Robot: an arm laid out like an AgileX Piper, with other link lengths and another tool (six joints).
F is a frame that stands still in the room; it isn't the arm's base.
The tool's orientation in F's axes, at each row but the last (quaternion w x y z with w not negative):
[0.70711 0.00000 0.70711 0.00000]
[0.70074 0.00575 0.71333 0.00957]
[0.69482 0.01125 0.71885 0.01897]
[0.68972 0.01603 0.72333 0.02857]
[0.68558 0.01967 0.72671 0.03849]
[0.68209 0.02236 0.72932 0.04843]
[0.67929 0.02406 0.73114 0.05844]
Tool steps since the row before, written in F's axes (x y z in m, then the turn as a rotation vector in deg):
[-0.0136 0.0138 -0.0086 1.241 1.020 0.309]
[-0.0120 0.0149 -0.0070 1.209 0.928 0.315]
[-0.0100 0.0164 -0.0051 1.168 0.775 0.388]
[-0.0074 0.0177 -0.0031 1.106 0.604 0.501]
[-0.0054 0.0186 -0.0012 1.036 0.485 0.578]
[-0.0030 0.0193 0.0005 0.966 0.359 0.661]
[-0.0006 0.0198 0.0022 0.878 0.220 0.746]
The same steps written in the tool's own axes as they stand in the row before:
[0.0086 0.0138 -0.0136 -0.309 1.020 1.241]
[0.0075 0.0148 -0.0118 -0.316 0.928 1.208]
[0.0061 0.0163 -0.0096 -0.394 0.779 1.163]
[0.0046 0.0176 -0.0069 -0.515 0.617 1.093]
[0.0030 0.0186 -0.0048 -0.597 0.506 1.015]
[0.0016 0.0193 -0.0022 -0.687 0.391 0.935]
[0.0001 0.0199 0.0003 -0.780 0.268 0.834]

